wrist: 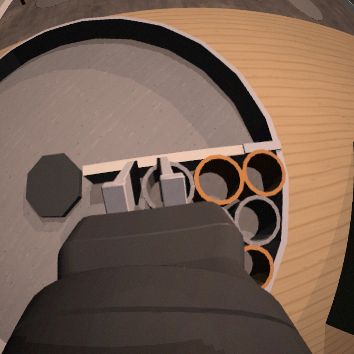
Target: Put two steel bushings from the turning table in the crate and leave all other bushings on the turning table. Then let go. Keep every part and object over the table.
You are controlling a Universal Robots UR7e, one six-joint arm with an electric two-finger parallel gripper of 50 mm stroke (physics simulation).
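Places are measured from the arm's base along level axes (x down, y right, z back), in centimetres.
Where they show: gripper, fingertip midpoint: [148, 173].
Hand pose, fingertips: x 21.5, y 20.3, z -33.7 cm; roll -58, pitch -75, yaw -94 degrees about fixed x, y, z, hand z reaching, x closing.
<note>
Each offset is from my fingertips to the top centre of the thing. Level surfaces: height alone.
The turning table {dy +3.5, dx +2.8, dz -8.9 cm} [125, 100] is a round grey tray with a raised rim. Steel bushings are grey upright rings: one {dy -1.5, dx -0.2, dz +0.9 cm} [192, 186] is partly hidden behind my right finger, another {dy -6.5, dx -0.2, dz +6.0 cm} [278, 220] stands near the rim. A bit of grey edge shows left of the second one; I cannot tell what it belongs to. Orange-rimmed bushings [219, 180] {dy -3.5, dx -0.2, dz +8.3 cm} [264, 173] {dy -9.7, dx -0.2, dz +3.9 cm} [270, 267] stand beside them, the lowest partly hidden by my gripper's body. My gripper [148, 173] is part open and empty, its right finger in line with the first steel bushing; the height between them is unclear. The crate cannot be identified.
A dark octagonal hub {dy +3.5, dx +2.8, dz -8.9 cm} [54, 185] stands at the left. A pale straight wall [200, 152] runs from near it to the rim, behind the bushings. The wooden table {dx +8.9 cm} [310, 125] extends to the right, where part of a black object [345, 290] shows at the edge.
</note>
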